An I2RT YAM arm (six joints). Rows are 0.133 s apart.
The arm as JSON. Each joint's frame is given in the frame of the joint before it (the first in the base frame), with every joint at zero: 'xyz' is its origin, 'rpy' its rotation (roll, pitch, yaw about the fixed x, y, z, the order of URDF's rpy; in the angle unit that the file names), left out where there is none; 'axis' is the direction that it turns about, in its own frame. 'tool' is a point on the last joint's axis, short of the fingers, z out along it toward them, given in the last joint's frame.
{
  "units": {
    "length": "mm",
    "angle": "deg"
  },
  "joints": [
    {
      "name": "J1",
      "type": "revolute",
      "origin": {
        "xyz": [
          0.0,
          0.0,
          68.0
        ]
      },
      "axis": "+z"
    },
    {
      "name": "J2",
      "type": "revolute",
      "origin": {
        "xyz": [
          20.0,
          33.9,
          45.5
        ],
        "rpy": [
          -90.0,
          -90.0,
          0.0
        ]
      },
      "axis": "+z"
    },
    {
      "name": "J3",
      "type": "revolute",
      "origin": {
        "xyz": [
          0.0,
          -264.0,
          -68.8
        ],
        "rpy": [
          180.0,
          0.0,
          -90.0
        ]
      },
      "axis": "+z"
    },
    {
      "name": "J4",
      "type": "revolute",
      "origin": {
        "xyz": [
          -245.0,
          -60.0,
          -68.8
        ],
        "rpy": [
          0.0,
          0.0,
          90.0
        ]
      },
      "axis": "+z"
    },
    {
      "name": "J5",
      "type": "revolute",
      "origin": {
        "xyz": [
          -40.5,
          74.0,
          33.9
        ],
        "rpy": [
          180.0,
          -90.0,
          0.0
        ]
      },
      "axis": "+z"
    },
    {
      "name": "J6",
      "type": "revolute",
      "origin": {
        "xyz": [
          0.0,
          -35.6,
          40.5
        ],
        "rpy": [
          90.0,
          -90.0,
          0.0
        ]
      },
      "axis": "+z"
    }
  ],
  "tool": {
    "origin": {
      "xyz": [
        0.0,
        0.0,
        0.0
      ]
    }
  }
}
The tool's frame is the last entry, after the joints.
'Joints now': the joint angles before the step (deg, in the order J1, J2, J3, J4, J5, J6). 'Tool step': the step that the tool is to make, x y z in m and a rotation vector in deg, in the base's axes. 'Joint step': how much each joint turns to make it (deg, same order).
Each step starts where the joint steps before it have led.
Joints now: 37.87, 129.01, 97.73, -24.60, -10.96, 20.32
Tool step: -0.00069, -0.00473, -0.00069, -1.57, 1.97, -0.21
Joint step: -0.40, 0.00, 0.46, -3.01, -0.07, -0.18
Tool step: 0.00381, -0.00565, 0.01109, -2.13, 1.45, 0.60
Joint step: -0.80, 0.07, 3.34, -6.04, 0.01, -1.66
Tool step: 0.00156, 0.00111, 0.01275, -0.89, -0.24, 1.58
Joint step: 0.00, 0.04, 3.18, -3.83, 0.00, -1.84
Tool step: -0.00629, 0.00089, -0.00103, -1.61, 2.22, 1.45
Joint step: 0.50, 0.07, 0.43, -3.27, -0.47, -0.85
